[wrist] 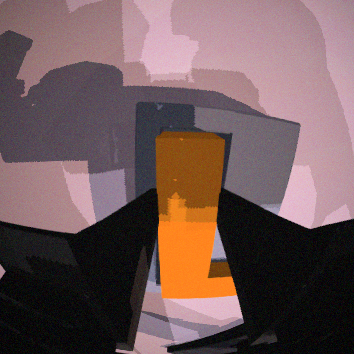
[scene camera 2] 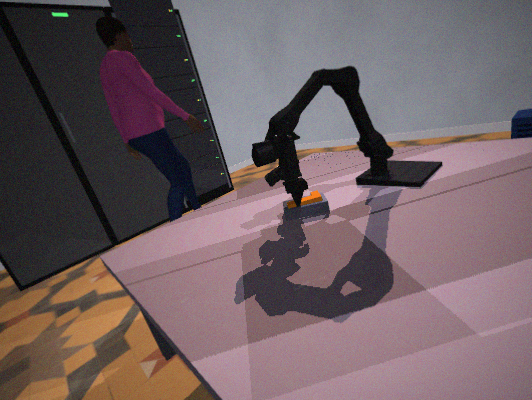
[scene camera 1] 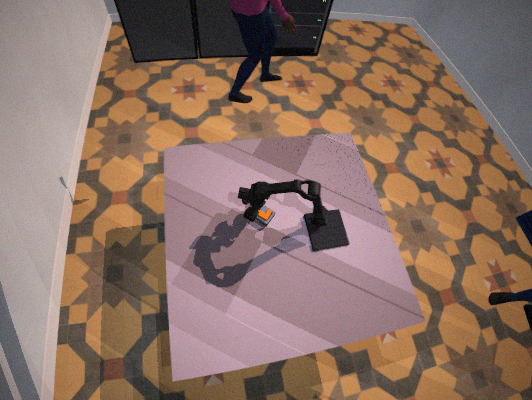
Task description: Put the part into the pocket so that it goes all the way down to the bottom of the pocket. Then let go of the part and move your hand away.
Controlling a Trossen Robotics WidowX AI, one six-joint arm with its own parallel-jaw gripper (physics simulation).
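Places are measured from the arm's base along level axes (x up, y ahead, z left), in centimetres.
Where they show: gripper, between the fingertips: (wrist: pixel 186 195) (scene camera 2: pixel 297 204) (scene camera 1: pixel 255 211); arm's base, origin of its link: (scene camera 2: pixel 379 172) (scene camera 1: pixel 318 221).
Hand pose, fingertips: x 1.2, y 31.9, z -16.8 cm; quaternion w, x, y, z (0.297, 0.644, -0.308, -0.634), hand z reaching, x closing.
Note:
Each offset is from my fingertips to the centre of the thing. Level surfaces: height alone.
The part is an orange L-shaped piece {dx -0.3, dy -2.6, dz +0.9 cm} (scene camera 1: pixel 266 215) (scene camera 2: pixel 312 199) (wrist: pixel 185 255). It sits in the pocket of a small grey block {dx -1.8, dy -2.7, dz +0.9 cm} (scene camera 1: pixel 260 224) (scene camera 2: pixel 316 210) (wrist: pixel 257 150) on the table. In scene camera 2 its top stands a little above the block's rim. In the wrist view a dark gap shows along the far and right edges of its long arm. How deep its underside lies is hidden. My gripper (scene camera 1: pixel 252 215) (scene camera 2: pixel 298 204) (wrist: pixel 186 195) is shut on the long arm of the part, one black finger on each side, with the fingertips down at the block.
The pink table {dx -3.6 cm} (scene camera 1: pixel 300 310) (scene camera 2: pixel 440 270) bears the block and the arm's black base plate (scene camera 1: pixel 330 237) (scene camera 2: pixel 405 173), which stands beyond the block. A person in a pink top (scene camera 1: pixel 252 40) (scene camera 2: pixel 132 95) stands off the table by dark cabinets (scene camera 1: pixel 165 30) (scene camera 2: pixel 55 100).

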